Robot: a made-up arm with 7 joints.
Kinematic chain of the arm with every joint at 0, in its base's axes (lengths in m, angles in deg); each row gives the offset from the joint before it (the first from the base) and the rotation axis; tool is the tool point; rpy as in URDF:
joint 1: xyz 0.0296 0.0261 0.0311 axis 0 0.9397 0.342
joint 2: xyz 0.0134 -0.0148 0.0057 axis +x
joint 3: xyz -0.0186 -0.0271 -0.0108 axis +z
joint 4: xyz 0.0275 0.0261 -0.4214 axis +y
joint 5: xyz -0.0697 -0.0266 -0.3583 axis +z
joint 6: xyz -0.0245 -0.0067 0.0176 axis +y
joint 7: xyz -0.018 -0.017 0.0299 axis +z
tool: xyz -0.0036 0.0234 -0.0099 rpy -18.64 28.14 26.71
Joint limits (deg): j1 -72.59..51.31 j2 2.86..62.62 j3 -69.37..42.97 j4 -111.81..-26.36 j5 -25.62..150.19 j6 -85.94..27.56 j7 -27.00..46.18
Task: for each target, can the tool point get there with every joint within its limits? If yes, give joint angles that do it. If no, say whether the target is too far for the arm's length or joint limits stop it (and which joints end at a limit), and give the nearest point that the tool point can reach.
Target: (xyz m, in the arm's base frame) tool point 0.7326 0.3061 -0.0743
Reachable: yes | joints -59.36 40.94 -0.21 -46.98 4.18 -54.35 -14.25
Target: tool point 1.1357 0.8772 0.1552
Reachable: no: too far | nearest point 0.6683 0.5254 0.0855 | short by 0.589 m
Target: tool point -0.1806 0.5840 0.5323
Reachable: no: joint limits stop it (at a limit: joint 1, joint 2, joint 3, joint 4, joint 5, joint 6) | nearest point 0.2143 0.3704 0.4162 | short by 0.464 m
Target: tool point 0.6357 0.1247 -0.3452
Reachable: yes | joints -40.28 22.02 5.89 -47.38 90.95 12.45 5.09
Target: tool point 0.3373 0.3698 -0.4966
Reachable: yes | joints -4.92 47.59 -20.04 -66.79 58.90 -15.30 -14.21
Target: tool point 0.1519 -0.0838 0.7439
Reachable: no: joint limits stop it (at a limit: joint 1, joint 2, joint 4, joint 5, joint 6, joint 7) | nearest point 0.3018 0.1644 0.4002 | short by 0.450 m
